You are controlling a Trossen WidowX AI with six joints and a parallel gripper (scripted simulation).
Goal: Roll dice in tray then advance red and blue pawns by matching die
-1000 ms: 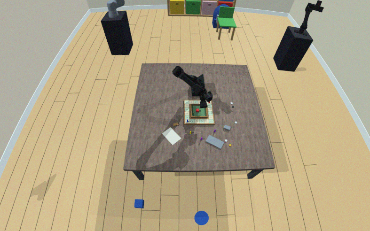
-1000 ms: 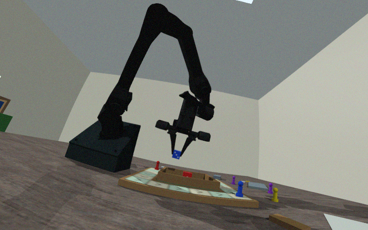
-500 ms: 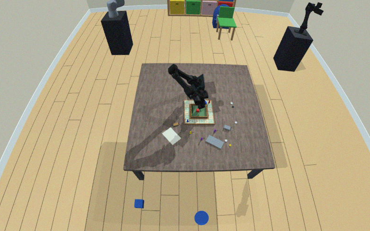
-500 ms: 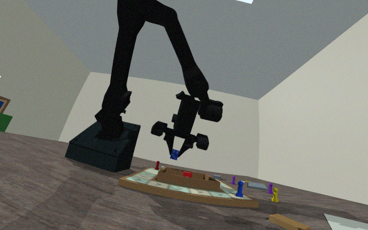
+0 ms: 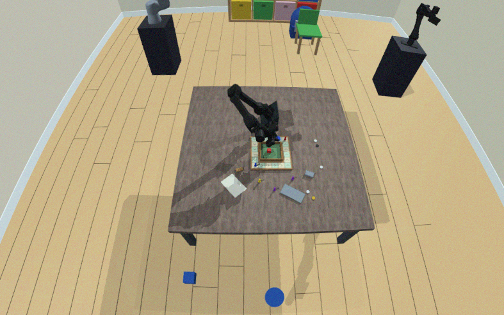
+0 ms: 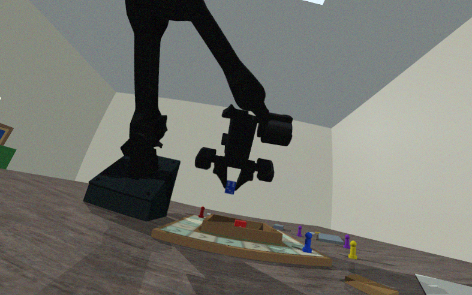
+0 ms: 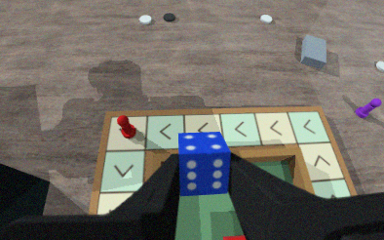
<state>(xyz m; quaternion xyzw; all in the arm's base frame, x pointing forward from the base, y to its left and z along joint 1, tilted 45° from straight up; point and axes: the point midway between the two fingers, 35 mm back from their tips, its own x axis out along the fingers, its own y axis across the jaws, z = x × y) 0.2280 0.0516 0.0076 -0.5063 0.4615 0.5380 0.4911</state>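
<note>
The red pawn is 8 cm behind my gripper tip, 6 cm to the left of it and 8 cm below it. Round my gripper tip: yellow pawn 28 cm ahead, 12 cm to the right, 10 cm below; then blue pawn 16 cm ahead, 15 cm to the right, 8 cm below; then wooden block 19 cm ahead, 25 cm to the right, 11 cm below.
</note>
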